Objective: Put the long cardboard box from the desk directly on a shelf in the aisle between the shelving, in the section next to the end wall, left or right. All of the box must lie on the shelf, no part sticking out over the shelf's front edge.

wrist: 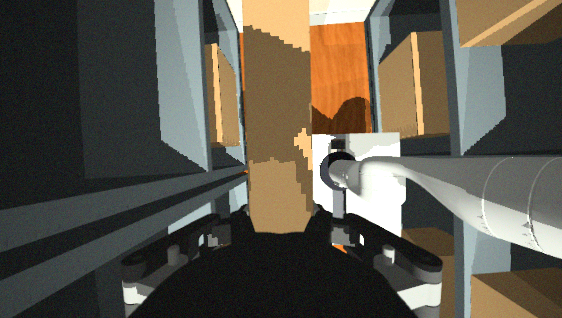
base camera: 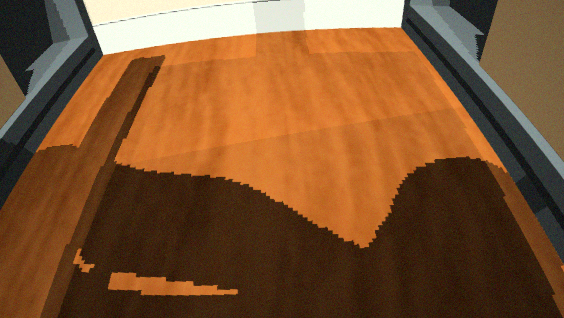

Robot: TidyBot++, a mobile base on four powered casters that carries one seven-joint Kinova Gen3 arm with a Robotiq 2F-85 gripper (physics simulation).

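Places are measured from the arm's base along level axes (x back, y right, z up), in millimetres.
Where they show: gripper, between the fingertips: [wrist: 281,208]; arm's base, origin of its link: [wrist: 340,171].
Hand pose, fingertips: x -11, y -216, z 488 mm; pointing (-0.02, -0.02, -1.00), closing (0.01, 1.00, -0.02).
Each offset is from my fingertips to the centre of the thing. Level surfaces: height alone.
The long cardboard box [wrist: 277,100] runs up through the middle of the wrist view, along the aisle, and leaves the frame at the top. My gripper [wrist: 281,208] is shut on its near end, one finger on each side. The far end of the box is out of frame. Left shelving [wrist: 182,85] [base camera: 46,100] and right shelving [wrist: 482,100] [base camera: 500,95] flank the aisle. The left shelving's long beams pass close to the left of my gripper. The end wall [base camera: 200,30] [wrist: 340,7] stands across the aisle's far end. The gripper and long box do not show in the base view.
My white base [wrist: 375,215] and arm [wrist: 450,185] are right of the long box. A carton {dy -435, dx -344, dz -674 mm} [wrist: 229,95] sits in the left shelving; another carton {dy +710, dx -362, dz -674 mm} [wrist: 397,90] and further cartons sit in the right shelving. Dark shadows lie on the orange floor {dz -885 mm} [base camera: 275,100] between the shelving.
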